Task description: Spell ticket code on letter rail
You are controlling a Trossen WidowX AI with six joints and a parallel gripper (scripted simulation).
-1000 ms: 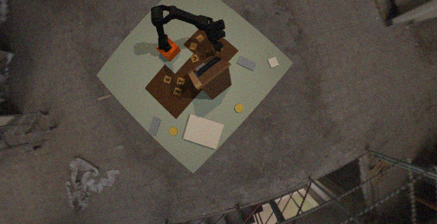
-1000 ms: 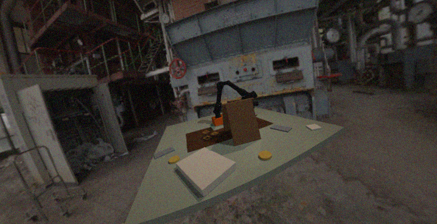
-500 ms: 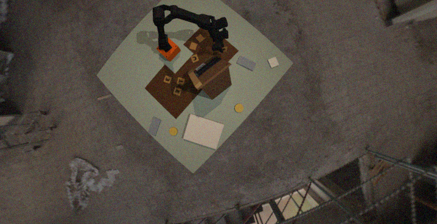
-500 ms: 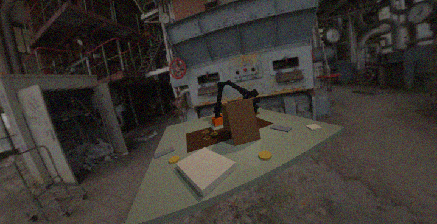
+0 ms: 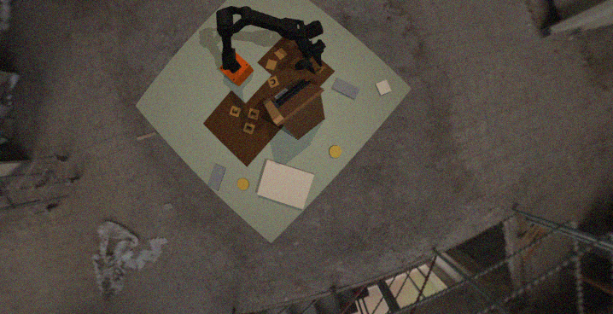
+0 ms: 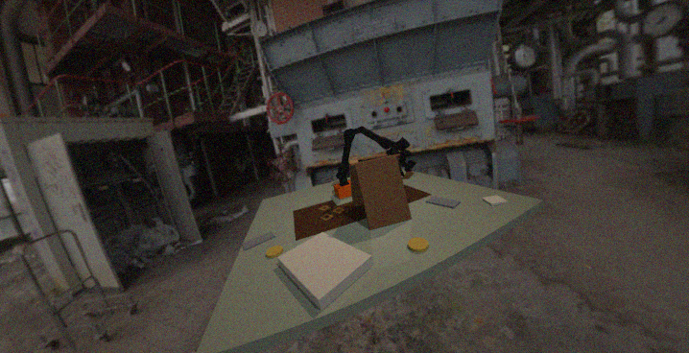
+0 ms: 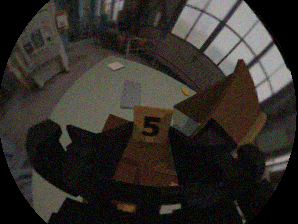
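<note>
My gripper tip is now 22 cm to the left of the white ticket, 6 cm above it and 4 cm past it. From my gripper tip the other things lie so: tan tile 27 cm behind, 13 cm below, 6 cm to the right; white slab 52 cm to the right, 36 cm ahead, 12 cm below; brown mat 29 cm to the right, 14 cm below, 14 cm behind.
</note>
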